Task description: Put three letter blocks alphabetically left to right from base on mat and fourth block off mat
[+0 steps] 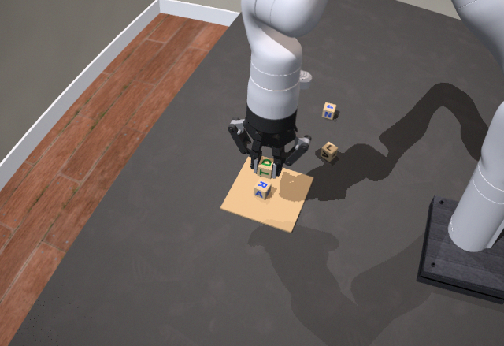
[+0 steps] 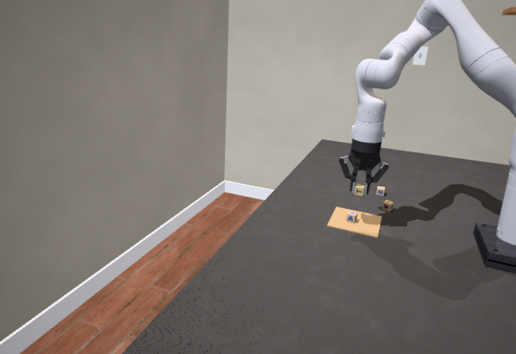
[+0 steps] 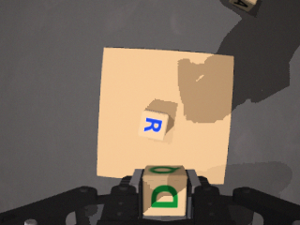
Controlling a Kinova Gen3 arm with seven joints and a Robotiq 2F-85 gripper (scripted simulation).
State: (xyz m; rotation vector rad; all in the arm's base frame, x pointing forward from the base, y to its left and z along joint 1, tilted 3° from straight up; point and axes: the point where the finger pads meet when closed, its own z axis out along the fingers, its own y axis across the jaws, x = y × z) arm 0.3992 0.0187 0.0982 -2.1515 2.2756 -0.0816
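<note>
Right now the tan mat is 4 cm to the right of my hand and 12 cm below it.
</note>
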